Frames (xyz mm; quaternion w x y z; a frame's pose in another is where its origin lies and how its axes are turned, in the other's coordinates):
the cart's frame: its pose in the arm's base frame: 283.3 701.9 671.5 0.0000 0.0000 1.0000 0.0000
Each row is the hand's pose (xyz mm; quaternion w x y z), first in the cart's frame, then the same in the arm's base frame.
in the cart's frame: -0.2 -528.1 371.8 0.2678 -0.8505 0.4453 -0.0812
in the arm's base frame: 283.5 173.8 299.7 0.4453 0.0812 -0.2678 -0.8505
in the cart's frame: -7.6 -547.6 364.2 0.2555 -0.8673 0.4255 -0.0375
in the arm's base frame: 290.9 154.3 307.3 0.4255 0.0375 -0.2555 -0.8673
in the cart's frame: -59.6 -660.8 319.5 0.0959 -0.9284 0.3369 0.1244
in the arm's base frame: 342.9 41.1 352.0 0.3369 -0.1244 -0.0959 -0.9284
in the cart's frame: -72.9 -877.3 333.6 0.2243 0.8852 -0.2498 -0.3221
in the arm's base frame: 356.2 -175.4 337.9 0.2498 -0.3221 0.2243 -0.8852
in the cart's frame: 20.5 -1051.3 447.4 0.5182 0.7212 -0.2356 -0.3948
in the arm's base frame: 262.8 -349.4 224.1 0.2356 -0.3948 0.5182 -0.7212
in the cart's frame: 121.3 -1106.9 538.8 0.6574 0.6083 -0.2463 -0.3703
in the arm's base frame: 162.0 -405.0 132.7 0.2463 -0.3703 0.6574 -0.6083
